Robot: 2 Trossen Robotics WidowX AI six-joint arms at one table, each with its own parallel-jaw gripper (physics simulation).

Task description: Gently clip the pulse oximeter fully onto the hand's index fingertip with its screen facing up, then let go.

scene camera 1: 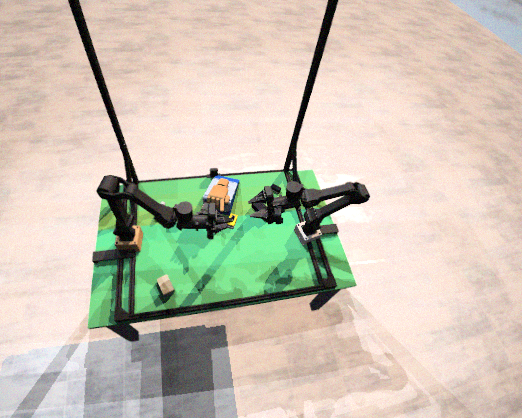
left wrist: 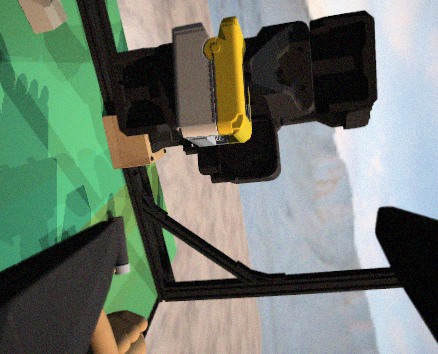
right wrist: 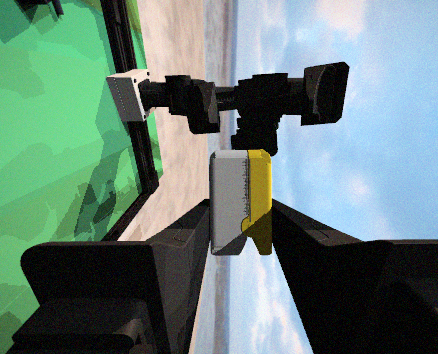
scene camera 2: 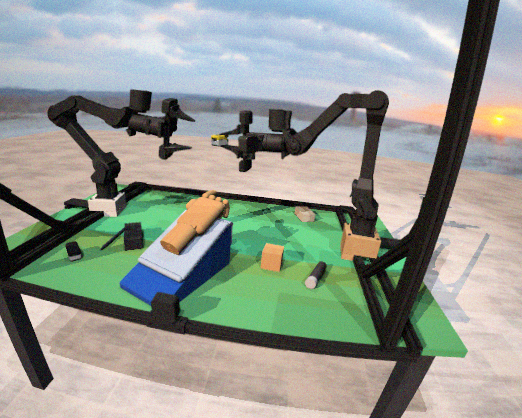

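Seen in the pictures: left gripper, fingertip midpoint: point(scene camera 1: 249, 209) point(left wrist: 247, 227) point(right wrist: 255, 112) point(scene camera 2: 193, 134); right gripper, fingertip midpoint: point(scene camera 1: 232, 222) point(left wrist: 211, 75) point(right wrist: 238, 205) point(scene camera 2: 220, 139); left arm's base at its link origin: point(scene camera 1: 309, 229) point(right wrist: 146, 94) point(scene camera 2: 107, 196); right arm's base at its link origin: point(scene camera 1: 127, 234) point(left wrist: 154, 134) point(scene camera 2: 362, 231).
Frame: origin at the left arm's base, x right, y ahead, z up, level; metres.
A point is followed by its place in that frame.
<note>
The pulse oximeter point(scene camera 1: 233, 220) {x 0.041, y 0.404, z 0.240 m} point(scene camera 2: 219, 140) {x 0.074, y 0.406, z 0.226 m} point(left wrist: 230, 85) {x 0.045, y 0.389, z 0.234 m} point(right wrist: 230, 185) {x 0.066, y 0.413, z 0.219 m}, yellow above and grey below, is held level in the air by my right gripper point(scene camera 2: 224, 140) {x 0.044, y 0.407, z 0.224 m} point(right wrist: 238, 205) {x 0.044, y 0.407, z 0.224 m}, which is shut on it. Its screen face cannot be made out. My left gripper point(scene camera 1: 252, 209) {x 0.071, y 0.324, z 0.239 m} point(scene camera 2: 192, 134) {x 0.071, y 0.324, z 0.239 m} point(left wrist: 247, 227) {x 0.071, y 0.324, z 0.239 m} is open and empty, facing the oximeter across a gap. The tan hand point(scene camera 1: 220, 189) {x 0.321, y 0.362, z 0.083 m} point(scene camera 2: 200, 217) {x 0.341, y 0.378, z 0.080 m} lies on a blue wedge point(scene camera 2: 212, 260) {x 0.383, y 0.410, z -0.011 m} with a pale top, well below both grippers. In scene camera 1 its extended finger point(scene camera 1: 222, 204) points toward the right gripper; the oximeter is apart from it.
On the green table are an orange cube point(scene camera 2: 272, 257) {x 0.349, y 0.559, z -0.019 m}, a dark cylinder point(scene camera 2: 317, 274) {x 0.401, y 0.666, z -0.035 m} point(left wrist: 122, 247) {x 0.383, y 0.662, z -0.036 m}, a pale block point(scene camera 1: 165, 285) {x -0.022, y 0.737, z -0.029 m} point(scene camera 2: 304, 214) {x 0.024, y 0.724, z -0.030 m} point(left wrist: 45, 15) {x 0.007, y 0.714, z -0.031 m}, a black block point(scene camera 2: 133, 236) {x 0.253, y 0.179, z -0.025 m}, a thin black stick point(scene camera 2: 112, 239) {x 0.227, y 0.104, z -0.052 m} and a small dark object point(scene camera 2: 73, 251) {x 0.343, y 0.047, z -0.030 m}. Black frame rails edge the table.
</note>
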